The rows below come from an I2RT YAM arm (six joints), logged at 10 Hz.
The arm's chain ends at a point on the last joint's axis. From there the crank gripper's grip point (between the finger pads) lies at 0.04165 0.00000 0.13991 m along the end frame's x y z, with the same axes.
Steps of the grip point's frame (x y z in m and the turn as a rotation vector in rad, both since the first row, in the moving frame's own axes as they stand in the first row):
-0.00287, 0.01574, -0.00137, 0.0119, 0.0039, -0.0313
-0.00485, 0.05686, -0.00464, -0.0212, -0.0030, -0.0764
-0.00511, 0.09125, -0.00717, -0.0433, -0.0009, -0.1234
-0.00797, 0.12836, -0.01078, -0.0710, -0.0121, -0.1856
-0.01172, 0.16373, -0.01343, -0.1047, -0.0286, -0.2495
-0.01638, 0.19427, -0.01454, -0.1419, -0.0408, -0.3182
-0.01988, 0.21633, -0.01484, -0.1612, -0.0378, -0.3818
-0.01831, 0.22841, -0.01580, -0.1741, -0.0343, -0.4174
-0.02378, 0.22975, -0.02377, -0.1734, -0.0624, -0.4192
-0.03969, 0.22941, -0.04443, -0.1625, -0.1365, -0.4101
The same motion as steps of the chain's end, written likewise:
-0.00337, 0.01872, -0.00119, 0.0119, 0.0039, -0.0313
-0.00442, 0.05706, -0.00477, -0.0212, -0.0030, -0.0764
-0.00504, 0.09033, -0.00719, -0.0433, -0.0009, -0.1234
-0.00649, 0.12600, -0.01119, -0.0710, -0.0121, -0.1856
-0.00828, 0.15897, -0.01433, -0.1047, -0.0286, -0.2495
-0.01179, 0.18679, -0.01563, -0.1419, -0.0408, -0.3182
-0.01596, 0.20875, -0.01574, -0.1612, -0.0378, -0.3818
-0.01508, 0.22057, -0.01650, -0.1741, -0.0343, -0.4174
-0.01667, 0.22116, -0.02543, -0.1734, -0.0624, -0.4192
-0.02202, 0.21965, -0.04818, -0.1625, -0.1365, -0.4101

